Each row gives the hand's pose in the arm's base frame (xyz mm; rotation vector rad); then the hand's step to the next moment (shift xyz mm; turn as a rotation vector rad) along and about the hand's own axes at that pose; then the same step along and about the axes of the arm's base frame.
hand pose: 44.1 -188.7 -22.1 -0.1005 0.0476 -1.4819
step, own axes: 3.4 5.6 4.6 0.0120 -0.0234 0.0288
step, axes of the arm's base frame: 6.3 -2.7 4.1 -0.0194 -0.0129 0.0313
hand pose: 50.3 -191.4 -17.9 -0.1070 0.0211 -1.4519
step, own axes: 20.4 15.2 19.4 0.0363 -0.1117 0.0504
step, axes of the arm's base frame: 19.0 -17.3 19.0 -0.1022 -0.0458 0.0616
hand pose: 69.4 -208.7 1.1 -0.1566 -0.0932 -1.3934
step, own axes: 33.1 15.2 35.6 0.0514 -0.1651 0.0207
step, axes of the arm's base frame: 21.7 -23.7 39.5 -0.1529 -0.0744 0.0376
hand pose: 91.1 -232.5 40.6 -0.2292 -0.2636 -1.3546
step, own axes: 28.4 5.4 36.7 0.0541 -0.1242 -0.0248
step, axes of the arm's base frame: 8.8 -13.8 43.8 -0.1099 -0.0829 -0.0051
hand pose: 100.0 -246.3 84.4 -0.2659 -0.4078 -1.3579
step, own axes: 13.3 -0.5 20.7 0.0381 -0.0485 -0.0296
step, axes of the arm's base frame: -1.1 -3.3 24.4 -0.0377 -0.0557 -0.0126
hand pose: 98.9 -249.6 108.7 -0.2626 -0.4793 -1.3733
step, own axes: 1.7 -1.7 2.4 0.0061 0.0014 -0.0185
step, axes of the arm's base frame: -1.9 -0.7 2.7 0.0053 -0.0134 -0.0132
